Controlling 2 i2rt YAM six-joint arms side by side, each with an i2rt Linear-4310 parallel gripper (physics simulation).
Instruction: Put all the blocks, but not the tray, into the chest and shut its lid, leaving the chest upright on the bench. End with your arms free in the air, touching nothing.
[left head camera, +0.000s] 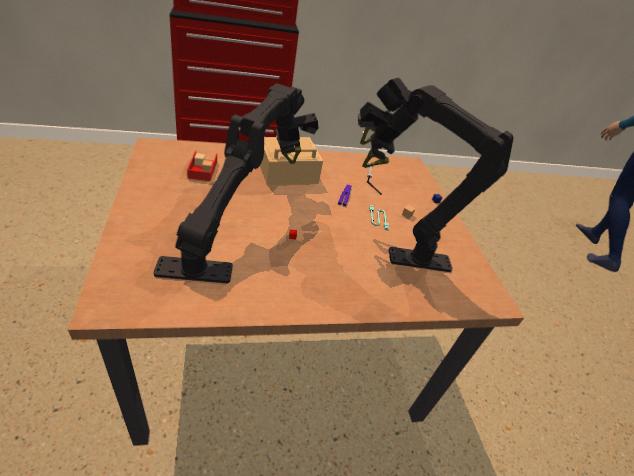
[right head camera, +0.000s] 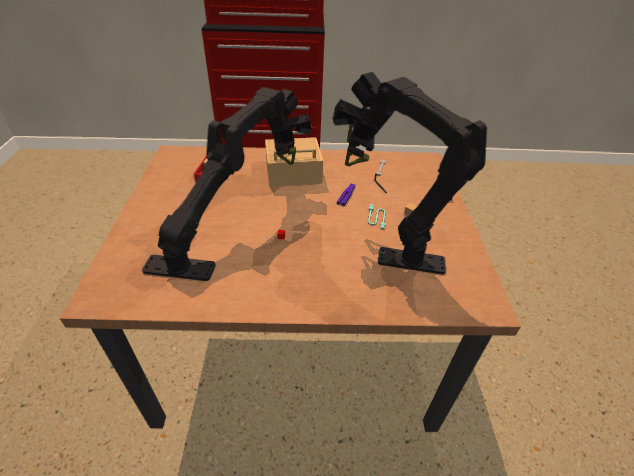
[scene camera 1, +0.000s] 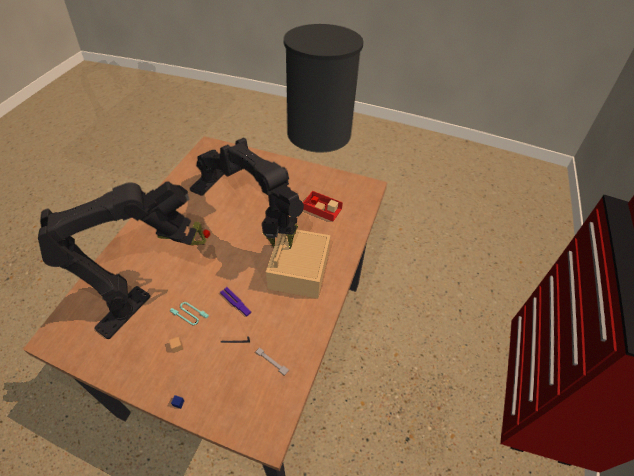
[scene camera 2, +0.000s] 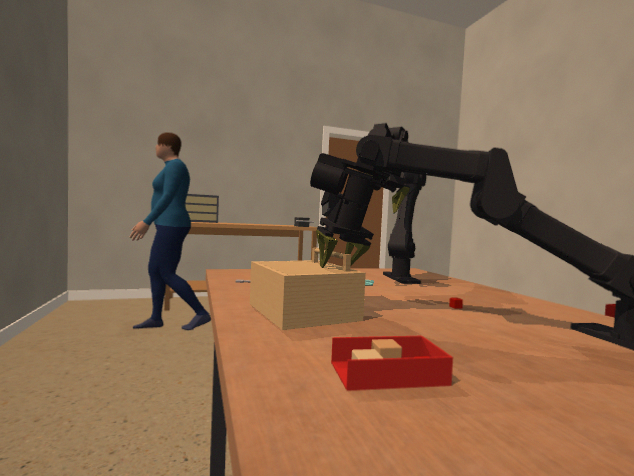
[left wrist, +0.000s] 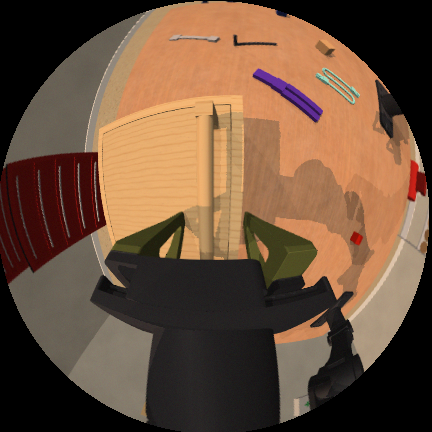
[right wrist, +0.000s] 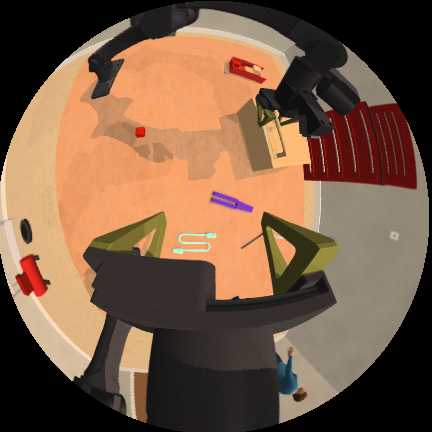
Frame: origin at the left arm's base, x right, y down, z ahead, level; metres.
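Where they show: left gripper, fingertip midpoint: (left head camera: 291, 158) (right head camera: 291, 159) (scene camera 1: 282, 246) (scene camera 2: 333, 268) (left wrist: 213, 216) (right wrist: 268, 124); right gripper, fingertip midpoint: (left head camera: 362, 155) (right head camera: 347, 153) (scene camera 1: 193, 239) (scene camera 2: 380, 207) (right wrist: 213, 216); left arm's base at its link origin: (left head camera: 194, 270) (right head camera: 179, 268) (scene camera 1: 210, 179) (left wrist: 330, 310) (right wrist: 107, 76); right arm's base at its link origin: (left head camera: 419, 260) (right head camera: 411, 261) (scene camera 1: 123, 312) (scene camera 2: 400, 278).
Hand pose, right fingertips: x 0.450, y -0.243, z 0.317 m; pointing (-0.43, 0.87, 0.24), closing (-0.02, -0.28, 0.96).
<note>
Things, the pixels of their top centre, and the offset from my right fingertips.
- lid's handle bar at its top centre: (left wrist: 203, 213) (scene camera 2: 330, 250) (right wrist: 279, 125) (scene camera 1: 281, 243) dz +0.189, dx -0.192, dy +0.111 m
- tan block at its top centre: (scene camera 1: 174, 342) (right head camera: 411, 206) (left head camera: 410, 207) dz +0.054, dx +0.234, dy +0.211 m
- blue block at its top centre: (scene camera 1: 176, 400) (left head camera: 438, 195) dz +0.168, dx +0.376, dy +0.218 m
- red tray at its top centre: (scene camera 2: 389, 346) (left head camera: 202, 161) (scene camera 1: 322, 202) (right head camera: 210, 165) (right wrist: 249, 66) dz +0.186, dx -0.518, dy +0.207 m
- Purple pliers at its top centre: (left wrist: 289, 90) (right wrist: 234, 203) (scene camera 1: 235, 300) (right head camera: 347, 192) (left head camera: 345, 193) dz +0.127, dx +0.009, dy +0.231 m
- mint cable at its top centre: (left wrist: 340, 83) (right wrist: 194, 243) (scene camera 1: 188, 312) (right head camera: 377, 215) (left head camera: 379, 216) dz +0.015, dx +0.119, dy +0.234 m
- black hex key at its top centre: (left wrist: 256, 33) (scene camera 1: 234, 337) dz +0.205, dx +0.130, dy +0.211 m
- grey wrench at its top centre: (left wrist: 191, 35) (scene camera 1: 272, 360) dz +0.337, dx +0.133, dy +0.236 m
The wooden chest (left head camera: 294, 173) (right head camera: 295, 176) (scene camera 1: 294, 283) (scene camera 2: 322, 302) stands upright with its lid down. My left gripper (left wrist: 213, 216) (scene camera 2: 339, 265) is open, its fingers on either side of the lid's handle bar (left wrist: 205, 165). My right gripper (right wrist: 213, 216) (scene camera 1: 198, 233) is open and empty, high above the table. A red block (left head camera: 292, 234) (right head camera: 281, 234) (left wrist: 356, 238), a tan block (left head camera: 408, 211) (scene camera 1: 175, 343) and a blue block (left head camera: 436, 197) (scene camera 1: 177, 401) lie on the table. The red tray (scene camera 2: 399, 374) (scene camera 1: 333, 217) holds two tan blocks (scene camera 2: 386, 348) (scene camera 2: 366, 354) and a red block (scene camera 1: 314, 199). The chest's inside is hidden.
Purple pliers (left head camera: 345, 195) (scene camera 1: 235, 301), a mint cable (left head camera: 378, 217) (scene camera 1: 189, 313), a black hex key (scene camera 1: 235, 340) and a grey wrench (scene camera 1: 271, 361) lie on the table. A red drawer cabinet (left head camera: 233, 56) stands behind the table, and a person (scene camera 2: 171, 230) is beyond it.
</note>
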